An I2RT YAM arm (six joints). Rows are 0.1 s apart.
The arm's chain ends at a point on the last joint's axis. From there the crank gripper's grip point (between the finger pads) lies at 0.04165 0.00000 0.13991 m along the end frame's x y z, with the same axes.
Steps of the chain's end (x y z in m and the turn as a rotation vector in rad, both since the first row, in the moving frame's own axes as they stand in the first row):
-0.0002, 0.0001, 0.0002, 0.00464, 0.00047, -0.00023
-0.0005, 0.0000, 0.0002, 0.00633, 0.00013, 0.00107
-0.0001, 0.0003, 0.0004, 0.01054, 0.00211, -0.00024
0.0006, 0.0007, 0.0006, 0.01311, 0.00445, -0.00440
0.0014, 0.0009, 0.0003, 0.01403, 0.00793, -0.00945
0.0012, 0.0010, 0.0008, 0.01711, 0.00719, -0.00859
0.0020, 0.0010, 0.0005, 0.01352, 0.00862, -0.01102
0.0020, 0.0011, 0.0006, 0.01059, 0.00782, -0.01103
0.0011, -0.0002, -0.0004, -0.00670, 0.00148, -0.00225
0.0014, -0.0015, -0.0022, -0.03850, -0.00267, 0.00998
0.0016, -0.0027, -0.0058, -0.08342, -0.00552, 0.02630
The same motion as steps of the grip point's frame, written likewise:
-0.0001, -0.0006, 0.0002, 0.00464, 0.00047, -0.00023
-0.0005, -0.0008, 0.0002, 0.00633, 0.00013, 0.00107
0.0002, -0.0012, 0.0003, 0.01054, 0.00211, -0.00024
0.0012, -0.0013, 0.0004, 0.01311, 0.00445, -0.00440
0.0025, -0.0015, -0.0001, 0.01403, 0.00793, -0.00945
0.0022, -0.0018, 0.0005, 0.01711, 0.00719, -0.00859
0.0032, -0.0014, 0.0001, 0.01352, 0.00862, -0.01102
0.0031, -0.0008, 0.0003, 0.01059, 0.00782, -0.01103
0.0013, 0.0006, -0.0005, -0.00670, 0.00148, -0.00225
0.0010, 0.0043, -0.0022, -0.03850, -0.00267, 0.00998
0.0007, 0.0100, -0.0061, -0.08342, -0.00552, 0.02630

